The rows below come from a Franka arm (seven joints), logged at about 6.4 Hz.
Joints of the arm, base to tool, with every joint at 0 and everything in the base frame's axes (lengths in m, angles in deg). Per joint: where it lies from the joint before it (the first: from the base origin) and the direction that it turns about. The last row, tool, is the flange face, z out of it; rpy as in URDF.
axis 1: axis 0 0 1 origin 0 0 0.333
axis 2: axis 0 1 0 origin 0 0 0
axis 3: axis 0 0 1 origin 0 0 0.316
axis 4: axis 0 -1 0 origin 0.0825 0 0
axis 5: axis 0 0 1 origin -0.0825 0 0.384
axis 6: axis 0 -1 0 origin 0 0 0
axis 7: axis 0 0 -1 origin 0.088 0 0
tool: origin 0 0 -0.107 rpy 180 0 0
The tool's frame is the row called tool.
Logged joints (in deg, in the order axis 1, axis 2, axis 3, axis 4, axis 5, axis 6, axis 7), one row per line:
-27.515 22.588 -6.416 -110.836 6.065 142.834 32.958
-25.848 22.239 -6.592 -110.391 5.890 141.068 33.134
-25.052 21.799 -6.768 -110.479 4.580 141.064 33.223
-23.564 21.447 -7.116 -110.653 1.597 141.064 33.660
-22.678 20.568 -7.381 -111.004 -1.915 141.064 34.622
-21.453 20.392 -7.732 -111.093 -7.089 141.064 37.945
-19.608 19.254 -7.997 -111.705 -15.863 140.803 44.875
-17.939 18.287 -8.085 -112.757 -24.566 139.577 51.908
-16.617 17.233 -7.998 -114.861 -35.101 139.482 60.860
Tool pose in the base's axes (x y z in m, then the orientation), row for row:
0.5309 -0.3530 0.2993 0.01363 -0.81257 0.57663 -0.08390
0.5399 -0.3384 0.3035 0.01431 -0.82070 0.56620 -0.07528
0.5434 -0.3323 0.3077 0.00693 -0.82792 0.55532 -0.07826
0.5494 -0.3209 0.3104 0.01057 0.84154 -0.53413 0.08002
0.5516 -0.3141 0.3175 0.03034 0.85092 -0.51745 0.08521
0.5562 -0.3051 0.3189 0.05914 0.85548 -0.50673 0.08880
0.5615 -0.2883 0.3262 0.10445 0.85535 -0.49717 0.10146
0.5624 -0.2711 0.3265 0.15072 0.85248 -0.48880 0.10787
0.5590 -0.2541 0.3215 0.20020 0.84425 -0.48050 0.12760
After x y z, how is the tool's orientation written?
As a quaternion, w x y z.
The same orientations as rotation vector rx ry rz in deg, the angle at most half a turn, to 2 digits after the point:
-145.01 102.90 -14.97
-146.39 101.00 -13.43
-148.37 99.52 -14.02
150.47 -95.50 14.31
150.28 -91.38 15.05
148.44 -87.93 15.41
144.50 -83.99 17.14
140.27 -80.43 17.75
135.20 -76.95 20.43

